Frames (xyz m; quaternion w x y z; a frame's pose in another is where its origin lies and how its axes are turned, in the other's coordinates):
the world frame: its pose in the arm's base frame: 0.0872 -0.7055 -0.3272 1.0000 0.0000 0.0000 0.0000
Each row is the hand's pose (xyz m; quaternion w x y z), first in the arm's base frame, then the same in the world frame.
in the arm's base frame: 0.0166 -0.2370 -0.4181 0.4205 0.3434 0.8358 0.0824
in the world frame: -0.0706 0.4685 -0.0909 0.4205 0.3434 0.8358 0.0824
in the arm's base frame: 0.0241 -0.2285 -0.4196 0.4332 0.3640 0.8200 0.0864
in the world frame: -0.0631 0.4770 -0.0924 0.4332 0.3640 0.8200 0.0864
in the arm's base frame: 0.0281 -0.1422 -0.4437 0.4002 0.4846 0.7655 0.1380
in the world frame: -0.0591 0.5633 -0.1165 0.4002 0.4846 0.7655 0.1380
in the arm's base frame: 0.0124 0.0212 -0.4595 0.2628 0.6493 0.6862 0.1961
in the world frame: -0.0748 0.7267 -0.1323 0.2628 0.6493 0.6862 0.1961
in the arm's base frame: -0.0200 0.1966 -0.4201 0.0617 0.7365 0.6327 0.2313
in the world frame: -0.1072 0.9021 -0.0929 0.0617 0.7365 0.6327 0.2313
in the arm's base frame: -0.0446 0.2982 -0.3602 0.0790 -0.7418 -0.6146 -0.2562
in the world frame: -0.1318 1.0037 -0.0330 0.0790 -0.7418 -0.6146 -0.2562
